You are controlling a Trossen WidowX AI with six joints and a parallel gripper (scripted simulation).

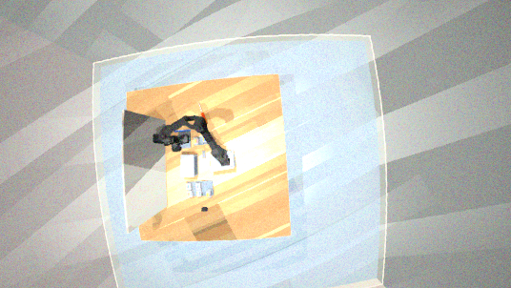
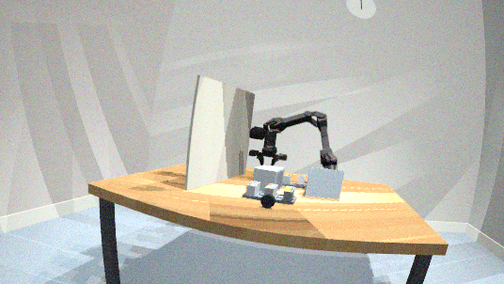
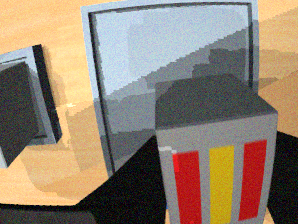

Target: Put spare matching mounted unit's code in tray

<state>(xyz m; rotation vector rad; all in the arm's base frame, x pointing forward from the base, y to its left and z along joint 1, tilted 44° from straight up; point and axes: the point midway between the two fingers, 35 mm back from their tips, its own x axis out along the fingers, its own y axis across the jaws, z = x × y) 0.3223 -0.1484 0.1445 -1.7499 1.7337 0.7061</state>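
The blue-rimmed tray lies 50 mm below my gripper tip and 10 mm behind it. Also, from my gripper tip: grey spare block: 20 mm above; mounted unit: 200 mm to the left, 40 mm behind; grey panel: 190 mm ahead, 170 mm above, 160 mm to the left.
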